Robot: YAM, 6 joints.
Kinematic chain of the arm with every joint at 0, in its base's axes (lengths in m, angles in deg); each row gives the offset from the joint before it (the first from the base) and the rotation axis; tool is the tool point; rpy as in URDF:
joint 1: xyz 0 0 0.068 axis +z
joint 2: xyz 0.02 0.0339 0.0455 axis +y
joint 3: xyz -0.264 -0.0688 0 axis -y
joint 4: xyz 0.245 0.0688 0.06 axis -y
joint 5: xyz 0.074 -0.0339 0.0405 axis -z
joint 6: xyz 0.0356 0 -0.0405 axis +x
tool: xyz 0 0 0 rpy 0 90 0
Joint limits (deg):
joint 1: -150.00..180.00
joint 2: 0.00..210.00
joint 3: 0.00..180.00
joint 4: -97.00..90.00
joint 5: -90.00..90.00
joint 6: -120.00..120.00
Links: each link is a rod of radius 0.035 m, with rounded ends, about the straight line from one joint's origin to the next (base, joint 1, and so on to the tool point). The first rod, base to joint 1, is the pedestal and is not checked.
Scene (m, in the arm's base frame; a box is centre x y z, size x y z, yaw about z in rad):
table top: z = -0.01
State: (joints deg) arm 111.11 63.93 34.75 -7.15 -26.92 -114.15
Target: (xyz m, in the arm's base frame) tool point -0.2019 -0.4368 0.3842
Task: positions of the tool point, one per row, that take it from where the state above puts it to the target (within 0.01 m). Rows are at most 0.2 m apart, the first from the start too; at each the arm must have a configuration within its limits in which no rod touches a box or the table.
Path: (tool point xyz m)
1: -0.0670 0.2063 0.3495
2: -0.0310 0.1338 0.4676
3: -0.0157 0.0022 0.5463
4: -0.0393 -0.1618 0.5636
5: -0.1058 -0.3207 0.5085
6: -0.2019 -0.4368 0.3842

